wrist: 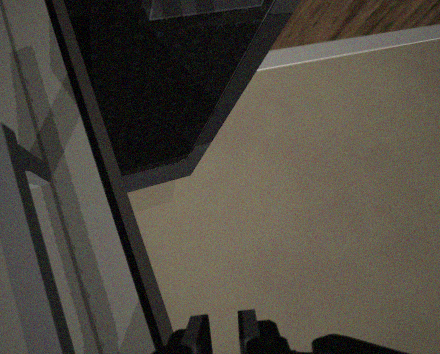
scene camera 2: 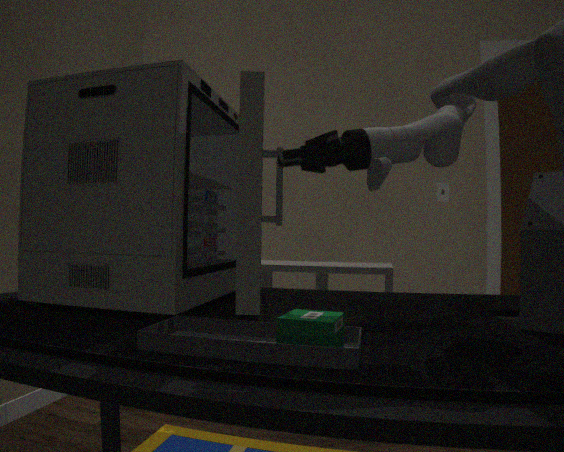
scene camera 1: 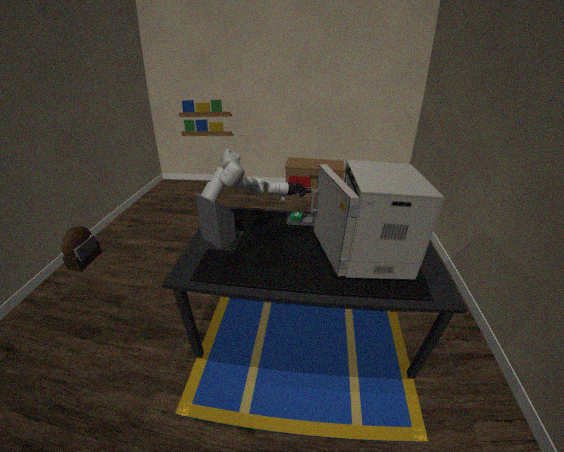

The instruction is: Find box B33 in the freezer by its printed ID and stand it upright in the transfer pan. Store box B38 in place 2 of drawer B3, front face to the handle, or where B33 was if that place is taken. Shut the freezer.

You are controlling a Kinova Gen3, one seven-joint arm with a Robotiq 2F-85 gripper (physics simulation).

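Note:
The white freezer (scene camera 1: 400,185) (scene camera 2: 100,210) stands with its door (scene camera 1: 332,225) (scene camera 2: 249,200) (wrist: 95,200) open. The door's handle (scene camera 2: 280,192) (wrist: 20,280) is a vertical bar. My gripper (scene camera 1: 309,190) (scene camera 2: 281,158) (wrist: 225,337) is nearly shut, with a narrow gap and wall showing between its fingers. It is level with the handle's upper end; in the wrist view the bar passes left of the fingers. A green box (scene camera 1: 296,216) (scene camera 2: 311,330) lies low in the clear transfer pan (scene camera 2: 225,350), a white label on top. Its ID is unreadable. Drawers (scene camera 2: 207,215) show dimly inside the freezer; B38 cannot be identified.
The freezer and pan stand on the dark table (scene camera 1: 280,295) (scene camera 2: 450,360). The pan is low in front of the door in scene camera 2. The door's edge runs close beside the fingers in the wrist view. A wooden cabinet (scene camera 1: 315,164) stands behind the table.

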